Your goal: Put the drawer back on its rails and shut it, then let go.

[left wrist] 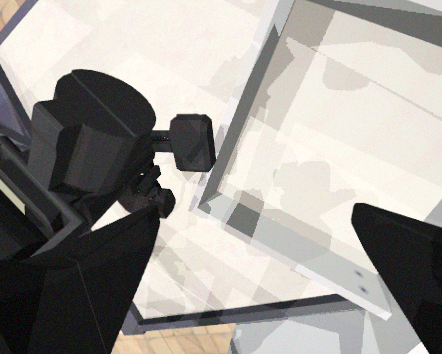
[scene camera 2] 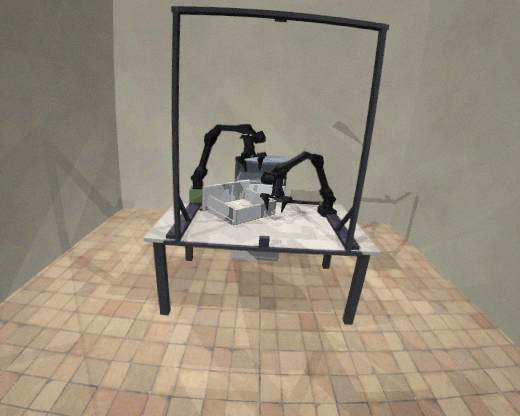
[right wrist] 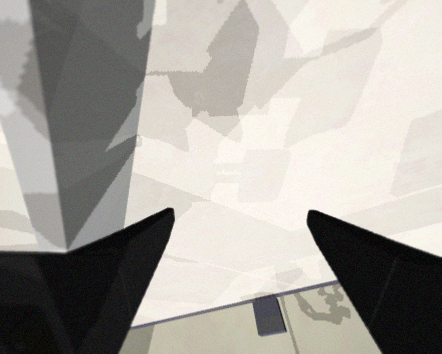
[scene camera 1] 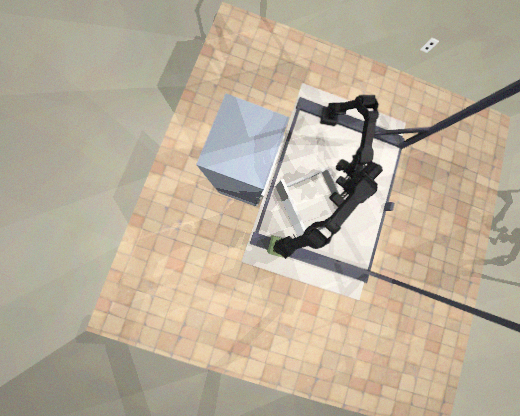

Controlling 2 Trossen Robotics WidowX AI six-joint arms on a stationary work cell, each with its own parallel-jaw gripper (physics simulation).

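Observation:
The grey, open-topped drawer stands upright on the table, turned at an angle, apart from the blue-grey cabinet beyond the table's far edge. My left gripper is open and empty, high above the table; a drawer corner and wall show between its fingers in the left wrist view. My right gripper is open and empty, low beside the drawer's right side; a drawer wall lies left of its fingers in the right wrist view. The rails are hidden.
A green block sits at the left arm's base. The white table has a dark edge bar and a tall dark frame. The two forearms and wrists are close together above the table.

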